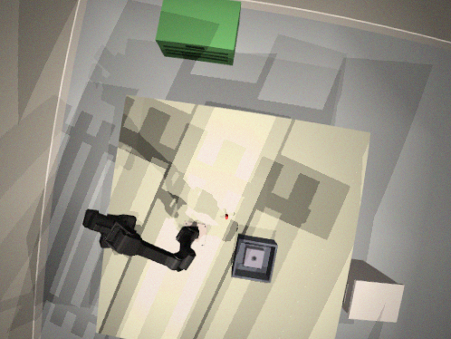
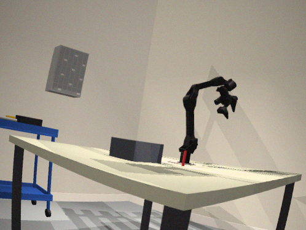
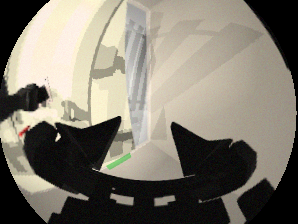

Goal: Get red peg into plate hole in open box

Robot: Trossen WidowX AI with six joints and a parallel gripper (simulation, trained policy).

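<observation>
My gripper tip is now 480 mm short of the red peg, 300 mm above it and 50 mm to the left of it. Also, from my gripper tip: grey box (620 mm ahead, 310 mm below, 260 mm to the right).
</observation>
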